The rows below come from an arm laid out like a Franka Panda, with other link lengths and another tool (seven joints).
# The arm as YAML. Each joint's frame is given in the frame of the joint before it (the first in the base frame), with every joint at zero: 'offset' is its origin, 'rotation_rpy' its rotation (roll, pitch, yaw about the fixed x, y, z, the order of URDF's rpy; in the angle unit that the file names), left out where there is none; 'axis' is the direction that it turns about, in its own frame. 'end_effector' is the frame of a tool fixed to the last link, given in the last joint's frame.
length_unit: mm
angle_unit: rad
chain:
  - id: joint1
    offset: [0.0, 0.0, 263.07]
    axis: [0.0, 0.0, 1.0]
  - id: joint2
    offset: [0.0, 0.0, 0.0]
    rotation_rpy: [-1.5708, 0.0, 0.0]
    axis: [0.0, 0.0, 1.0]
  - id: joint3
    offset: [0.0, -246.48, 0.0]
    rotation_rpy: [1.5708, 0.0, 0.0]
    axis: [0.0, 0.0, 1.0]
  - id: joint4
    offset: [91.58, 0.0, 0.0]
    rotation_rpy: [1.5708, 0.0, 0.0]
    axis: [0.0, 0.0, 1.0]
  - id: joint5
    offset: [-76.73, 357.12, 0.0]
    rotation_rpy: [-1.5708, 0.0, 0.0]
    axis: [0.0, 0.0, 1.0]
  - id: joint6
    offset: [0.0, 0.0, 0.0]
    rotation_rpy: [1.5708, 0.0, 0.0]
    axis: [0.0, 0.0, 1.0]
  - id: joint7
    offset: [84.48, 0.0, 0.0]
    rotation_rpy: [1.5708, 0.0, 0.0]
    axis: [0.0, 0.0, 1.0]
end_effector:
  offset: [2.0, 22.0, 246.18]
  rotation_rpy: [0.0, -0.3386, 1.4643]
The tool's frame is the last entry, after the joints.
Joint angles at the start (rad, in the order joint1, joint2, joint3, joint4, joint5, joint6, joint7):
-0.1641, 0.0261, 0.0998, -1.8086, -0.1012, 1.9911, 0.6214
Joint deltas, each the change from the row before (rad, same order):
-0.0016, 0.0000, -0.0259, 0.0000, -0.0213, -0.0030, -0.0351
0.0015, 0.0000, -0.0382, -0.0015, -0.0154, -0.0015, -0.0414
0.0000, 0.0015, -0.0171, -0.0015, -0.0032, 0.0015, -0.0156
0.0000, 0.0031, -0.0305, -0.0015, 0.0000, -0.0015, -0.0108
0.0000, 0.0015, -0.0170, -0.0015, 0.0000, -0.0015, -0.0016
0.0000, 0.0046, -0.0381, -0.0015, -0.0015, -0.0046, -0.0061
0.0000, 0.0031, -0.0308, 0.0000, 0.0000, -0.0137, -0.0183
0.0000, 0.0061, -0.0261, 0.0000, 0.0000, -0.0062, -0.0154
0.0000, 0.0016, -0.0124, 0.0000, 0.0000, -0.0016, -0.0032
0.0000, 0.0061, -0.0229, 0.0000, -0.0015, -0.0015, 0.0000
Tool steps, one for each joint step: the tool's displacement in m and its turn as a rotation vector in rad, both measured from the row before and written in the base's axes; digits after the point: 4 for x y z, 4 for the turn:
-0.0025, -0.0201, 0.0006, -0.0262, 0.0086, 0.0122
-0.0040, -0.0241, 0.0000, -0.0213, 0.0103, 0.0078
-0.0019, -0.0104, -0.0012, -0.0053, 0.0043, -0.0008
-0.0048, -0.0171, -0.0026, -0.0013, 0.0078, -0.0201
-0.0033, -0.0094, -0.0017, 0.0000, 0.0048, -0.0156
-0.0078, -0.0211, -0.0036, -0.0015, 0.0120, -0.0323
-0.0086, -0.0164, -0.0030, 0.0006, 0.0194, -0.0147
-0.0065, -0.0139, -0.0039, 0.0003, 0.0146, -0.0118
-0.0030, -0.0065, -0.0010, -0.0001, 0.0037, -0.0095
-0.0056, -0.0122, -0.0033, -0.0011, 0.0081, -0.0227

